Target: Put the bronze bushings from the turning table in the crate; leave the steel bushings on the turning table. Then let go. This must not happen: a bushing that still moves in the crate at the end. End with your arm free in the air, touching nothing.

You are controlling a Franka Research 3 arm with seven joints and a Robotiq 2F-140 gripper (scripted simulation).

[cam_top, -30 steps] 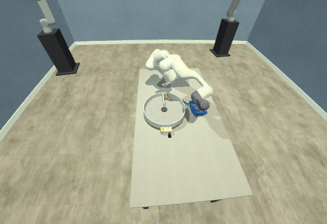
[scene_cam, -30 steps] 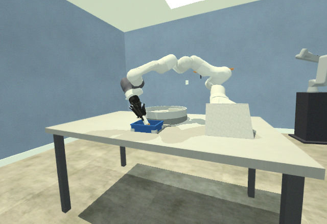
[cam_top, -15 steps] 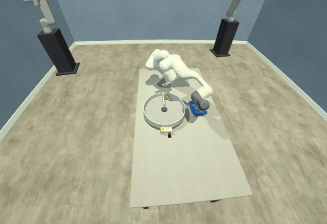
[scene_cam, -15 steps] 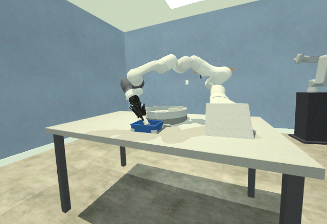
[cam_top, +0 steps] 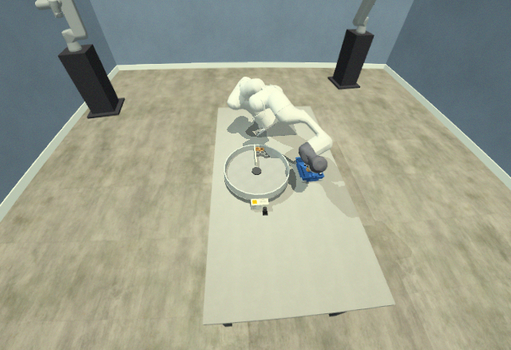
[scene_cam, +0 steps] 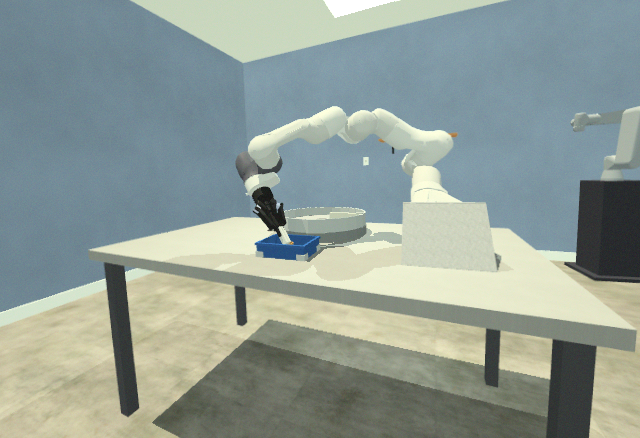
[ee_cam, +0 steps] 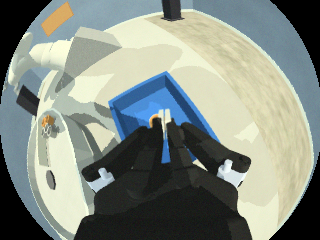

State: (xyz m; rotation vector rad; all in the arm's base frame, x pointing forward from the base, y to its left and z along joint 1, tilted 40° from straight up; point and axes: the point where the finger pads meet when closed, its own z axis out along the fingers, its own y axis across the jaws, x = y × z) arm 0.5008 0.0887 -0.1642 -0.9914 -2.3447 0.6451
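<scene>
My gripper is now 2 cm past the crate, 1 cm to the left of it and 4 cm above it. Also, from my hand: turning table (5 cm behind, 37 cm to the right, 1 cm below).
</scene>
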